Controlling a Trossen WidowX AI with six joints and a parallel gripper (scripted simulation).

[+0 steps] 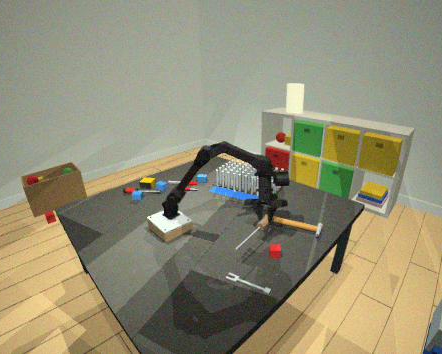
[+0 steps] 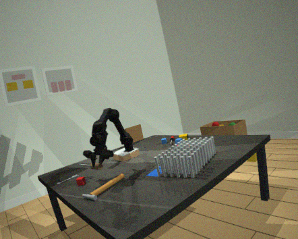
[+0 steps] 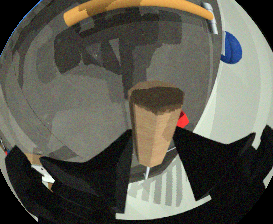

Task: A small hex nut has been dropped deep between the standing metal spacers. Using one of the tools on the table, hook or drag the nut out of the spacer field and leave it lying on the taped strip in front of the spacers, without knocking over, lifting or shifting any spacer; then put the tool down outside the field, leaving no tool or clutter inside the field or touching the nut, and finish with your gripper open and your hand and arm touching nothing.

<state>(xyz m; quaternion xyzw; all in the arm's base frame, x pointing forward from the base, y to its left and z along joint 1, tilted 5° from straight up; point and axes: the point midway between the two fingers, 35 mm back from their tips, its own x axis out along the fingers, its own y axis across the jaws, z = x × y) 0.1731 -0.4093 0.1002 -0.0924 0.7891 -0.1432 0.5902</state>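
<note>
My gripper tip is 11 cm past the hook tool. Round my gripper tip: blue taped strip (28 cm ahead, 33 cm to the left, 9 cm below); then red cube (7 cm behind, 9 cm to the right, 7 cm below); then grey forked tool (27 cm behind, 9 cm to the right, 8 cm below).
</note>
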